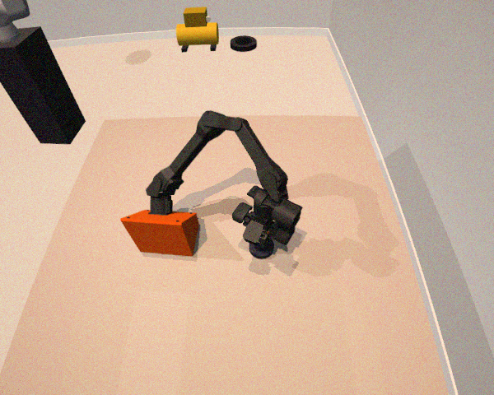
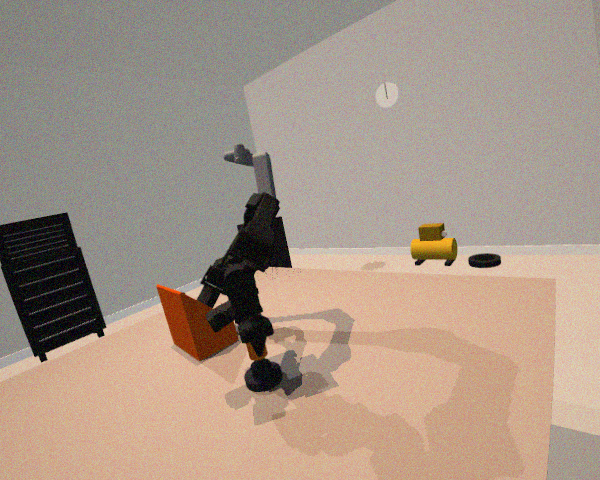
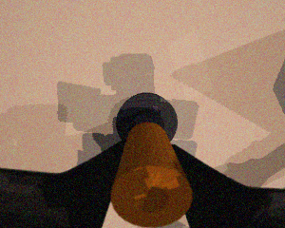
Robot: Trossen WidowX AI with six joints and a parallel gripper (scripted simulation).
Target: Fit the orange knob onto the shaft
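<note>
Now: the orange knob 2 cm above my gripper tip. Round my gripper tip: dark round pedestal (4 cm below).
</note>
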